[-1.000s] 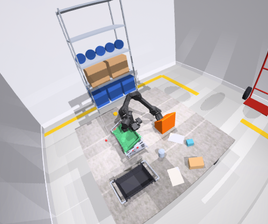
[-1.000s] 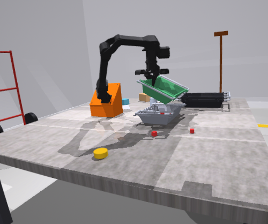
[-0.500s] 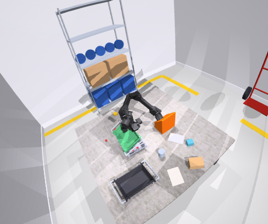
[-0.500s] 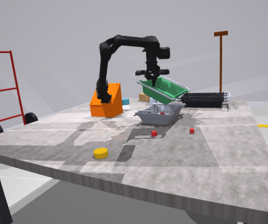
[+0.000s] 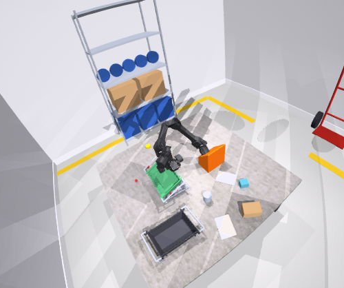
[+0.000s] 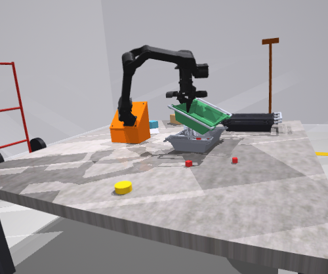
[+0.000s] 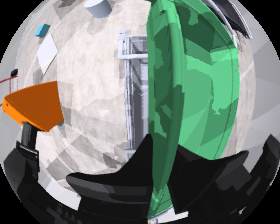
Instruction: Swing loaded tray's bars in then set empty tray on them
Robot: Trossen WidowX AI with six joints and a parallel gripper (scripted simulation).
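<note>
The green tray is 80 mm ahead of my gripper tip and 10 mm below it. From my gripper tip the other things lie so: yellow disc (10 mm behind, 520 mm to the right, 140 mm below); blue cube (390 mm behind, 350 mm to the left, 130 mm below); grey cylinder (100 mm behind, 270 mm to the left, 120 mm below).
</note>
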